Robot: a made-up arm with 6 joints.
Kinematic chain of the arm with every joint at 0, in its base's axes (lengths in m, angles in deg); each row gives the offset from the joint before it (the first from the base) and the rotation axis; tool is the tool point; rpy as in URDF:
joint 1: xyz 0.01 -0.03 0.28 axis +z
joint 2: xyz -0.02 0.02 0 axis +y
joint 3: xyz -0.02 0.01 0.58 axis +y
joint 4: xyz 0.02 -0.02 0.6 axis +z
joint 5: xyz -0.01 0 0.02 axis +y
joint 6: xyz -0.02 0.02 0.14 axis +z
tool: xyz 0.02 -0.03 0.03 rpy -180 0 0
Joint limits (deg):
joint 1: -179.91..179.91
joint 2: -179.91..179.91
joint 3: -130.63..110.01
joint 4: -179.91..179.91
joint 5: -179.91..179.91
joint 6: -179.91..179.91
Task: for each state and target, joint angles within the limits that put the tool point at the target. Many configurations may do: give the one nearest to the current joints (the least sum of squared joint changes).
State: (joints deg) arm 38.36 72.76 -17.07 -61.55 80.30 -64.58
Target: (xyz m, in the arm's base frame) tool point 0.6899 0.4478 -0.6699
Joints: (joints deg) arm 43.04 129.76 9.79 -55.58 75.21 -66.48
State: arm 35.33 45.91 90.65 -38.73 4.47 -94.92
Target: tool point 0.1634 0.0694 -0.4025
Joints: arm 40.70 92.27 110.01 -27.32 47.75 -95.28
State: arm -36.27 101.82 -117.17 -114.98 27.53 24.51
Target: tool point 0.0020 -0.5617 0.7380
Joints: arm -80.69 120.99 -116.78 -111.57 41.31 26.99
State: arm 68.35 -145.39 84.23 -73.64 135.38 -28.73
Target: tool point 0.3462 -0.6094 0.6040
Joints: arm 108.89 -109.45 94.12 -72.18 123.18 -31.42
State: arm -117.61 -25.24 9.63 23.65 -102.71 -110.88
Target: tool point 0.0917 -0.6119 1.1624
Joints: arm -80.25 24.45 37.39 16.24 -112.74 -112.71
